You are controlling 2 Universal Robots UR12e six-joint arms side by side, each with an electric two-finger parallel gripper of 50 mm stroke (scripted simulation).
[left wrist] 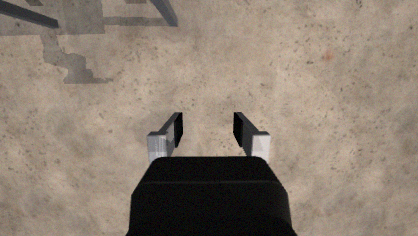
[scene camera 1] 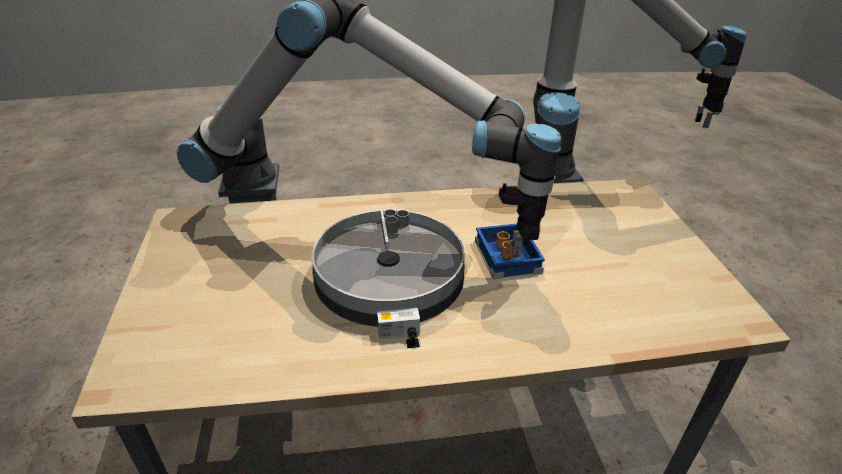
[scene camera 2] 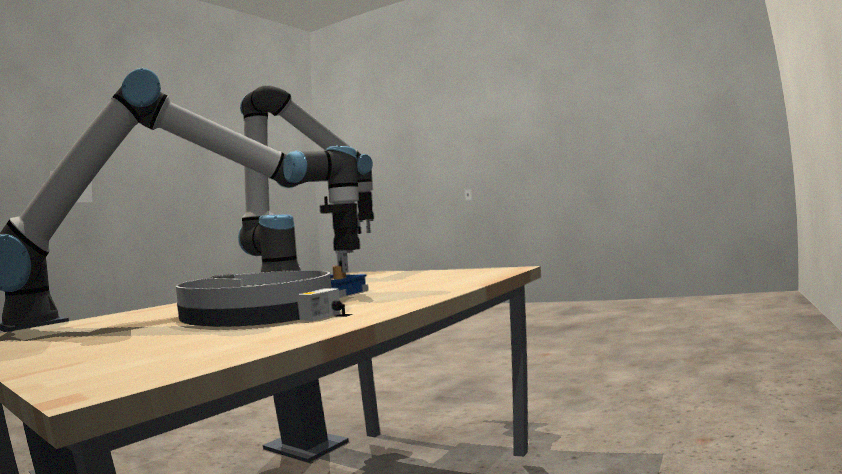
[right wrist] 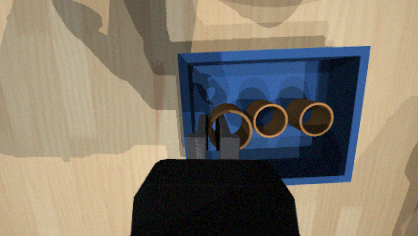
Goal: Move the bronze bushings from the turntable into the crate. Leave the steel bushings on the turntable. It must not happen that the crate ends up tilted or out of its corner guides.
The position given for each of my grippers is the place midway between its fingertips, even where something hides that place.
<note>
In view: my left gripper (scene camera 1: 701, 124), my right gripper (scene camera 2: 343, 272) and a blue crate (scene camera 1: 531, 257).
The blue crate shows as well in the right wrist view (right wrist: 336, 76). My left gripper also shows in the left wrist view (left wrist: 208, 122). My right gripper also shows in scene camera 1 (scene camera 1: 515, 252) and in the right wrist view (right wrist: 211, 125). The left wrist view misses the blue crate: it is out of frame.
</note>
